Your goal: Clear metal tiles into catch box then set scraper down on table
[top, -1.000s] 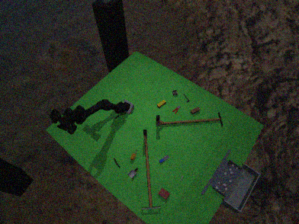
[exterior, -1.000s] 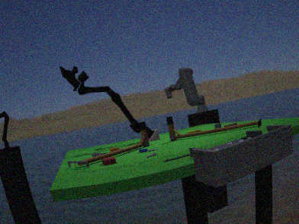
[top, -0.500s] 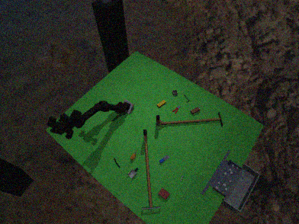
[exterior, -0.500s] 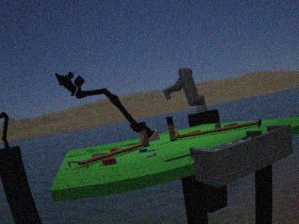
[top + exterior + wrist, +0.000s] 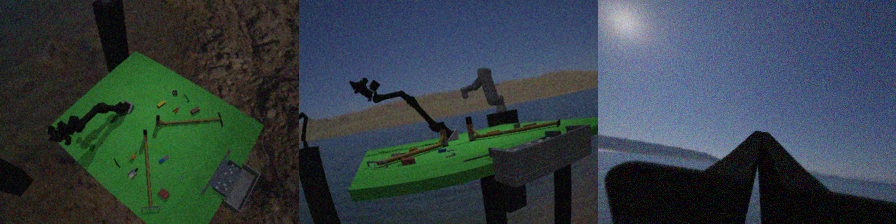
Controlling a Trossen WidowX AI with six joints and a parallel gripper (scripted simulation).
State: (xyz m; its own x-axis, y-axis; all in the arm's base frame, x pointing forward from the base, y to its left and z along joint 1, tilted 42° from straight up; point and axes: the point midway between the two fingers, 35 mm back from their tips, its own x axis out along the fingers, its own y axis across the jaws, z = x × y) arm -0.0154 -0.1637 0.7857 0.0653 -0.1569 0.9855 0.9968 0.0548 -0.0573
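The long wooden scraper is 840 mm to the left of my gripper tip, 590 mm ahead of it and 480 mm below it. The rest, counted from my gripper tip: orange piece: 520 mm below, 350 mm ahead, 320 mm to the left; then blue piece: 570 mm ahead, 530 mm below, 430 mm to the left; then red block: 710 mm ahead, 530 mm below, 190 mm to the left.
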